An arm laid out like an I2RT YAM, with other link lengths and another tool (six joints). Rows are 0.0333 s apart.
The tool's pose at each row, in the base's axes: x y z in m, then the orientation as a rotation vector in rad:
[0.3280, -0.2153, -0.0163, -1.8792, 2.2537, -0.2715]
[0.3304, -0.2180, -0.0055, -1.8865, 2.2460, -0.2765]
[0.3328, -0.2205, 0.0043, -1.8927, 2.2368, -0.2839]
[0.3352, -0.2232, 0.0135, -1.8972, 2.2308, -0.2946]
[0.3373, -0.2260, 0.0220, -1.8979, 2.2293, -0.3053]
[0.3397, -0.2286, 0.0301, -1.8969, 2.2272, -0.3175]
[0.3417, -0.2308, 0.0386, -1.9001, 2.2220, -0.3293]
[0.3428, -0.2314, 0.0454, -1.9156, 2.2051, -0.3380]
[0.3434, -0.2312, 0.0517, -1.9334, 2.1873, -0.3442]
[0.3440, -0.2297, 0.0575, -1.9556, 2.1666, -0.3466]
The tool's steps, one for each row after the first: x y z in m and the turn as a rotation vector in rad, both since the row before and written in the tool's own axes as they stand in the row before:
[0.0019, -0.0056, -0.0097, 0.0030, 0.0007, -0.0073]
[0.0018, -0.0053, -0.0088, 0.0054, 0.0005, -0.0074]
[0.0020, -0.0052, -0.0081, 0.0059, 0.0035, -0.0056]
[0.0023, -0.0048, -0.0075, 0.0053, 0.0048, -0.0018]
[0.0021, -0.0050, -0.0070, 0.0070, 0.0046, -0.0011]
[0.0018, -0.0047, -0.0075, 0.0065, 0.0041, -0.0046]
[0.0004, -0.0031, -0.0062, 0.0057, 0.0003, -0.0156]
[-0.0003, -0.0024, -0.0058, 0.0039, -0.0005, -0.0171]
[-0.0015, -0.0022, -0.0054, 0.0015, -0.0024, -0.0204]

